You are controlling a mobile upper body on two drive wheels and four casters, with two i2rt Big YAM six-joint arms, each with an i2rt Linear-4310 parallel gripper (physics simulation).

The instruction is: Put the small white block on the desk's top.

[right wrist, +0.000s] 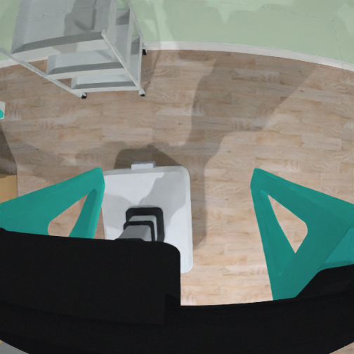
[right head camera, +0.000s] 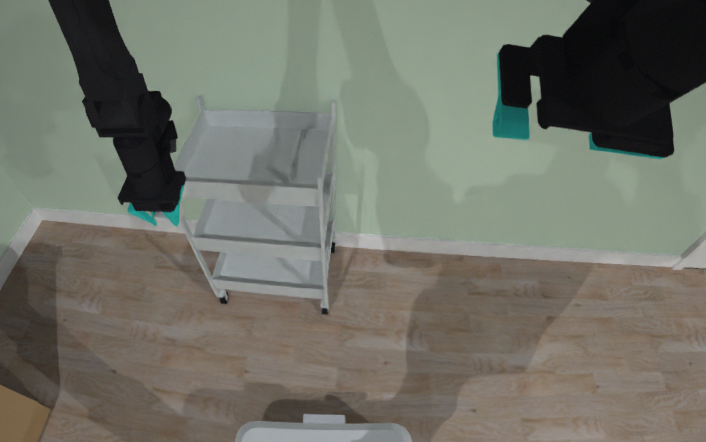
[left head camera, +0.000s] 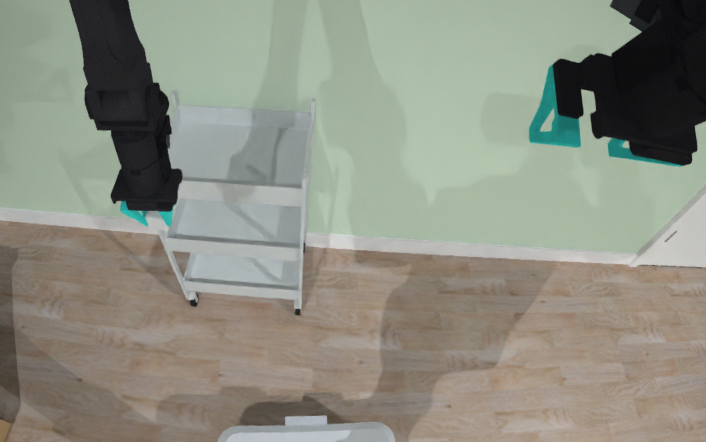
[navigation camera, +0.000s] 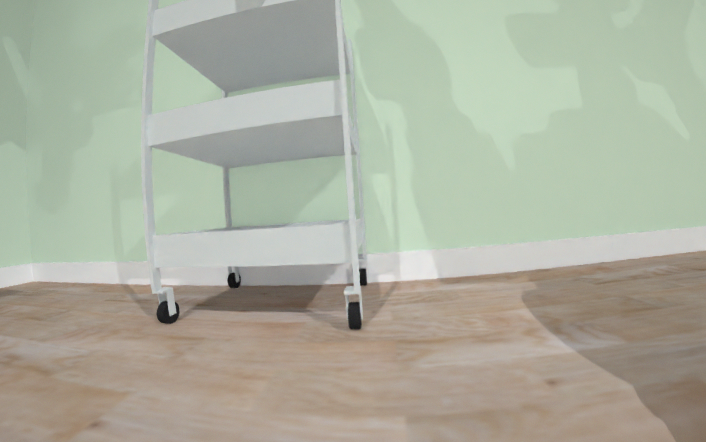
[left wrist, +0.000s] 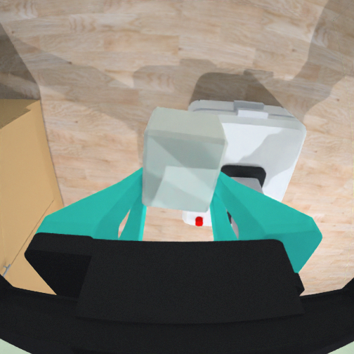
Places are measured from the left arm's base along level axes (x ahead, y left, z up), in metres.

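Pixels of known places: left gripper, between the fingertips: (right head camera: 167, 223) (left head camera: 158, 223); right gripper, between the fingertips: (right head camera: 544, 135) (left head camera: 572, 142).
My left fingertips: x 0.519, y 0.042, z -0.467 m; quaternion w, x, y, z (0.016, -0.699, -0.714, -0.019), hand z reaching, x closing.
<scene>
Behind a point stands the place of what it marks.
The small white block (left wrist: 184, 160) (left head camera: 156, 217) {x 0.514, y 0.039, z -0.444 m} is held between the teal fingers of my left gripper (left wrist: 177, 175) (left head camera: 157, 222) {x 0.519, y 0.042, z -0.467 m} (right head camera: 165, 222) {x 0.519, y 0.042, z -0.467 m}, which is shut on it. In the head camera views this gripper is at the left, overlapping the left side of the white cart. My right gripper (right wrist: 177, 176) (left head camera: 596, 150) {x 0.358, y -0.453, z -0.128 m} (right head camera: 565, 145) {x 0.358, y -0.453, z -0.128 m} is open with its fingers wide apart and holds nothing. No desk can be made out for certain. Tan furniture (left wrist: 25, 160) (right head camera: 20, 416) {x 0.249, y 0.814, z -1.198 m} with a small metal handle shows in part at the left; I cannot tell if it is the desk.
A white three-tier cart (left head camera: 239, 192) {x 0.818, y -0.048, z -0.710 m} (right head camera: 250, 191) {x 0.819, y -0.027, z -0.705 m} (right wrist: 65, 45) (navigation camera: 250, 249) {x 0.819, y -0.021, z -1.248 m} on black casters stands near the green wall. My white base (left wrist: 275, 137) (right wrist: 175, 215) (left head camera: 307, 434) {x 0.290, y -0.226, z -1.150 m} shows below. A white door (left head camera: 682, 223) {x 0.985, y -2.048, z -1.013 m} is at the right edge in the left head camera view.
</scene>
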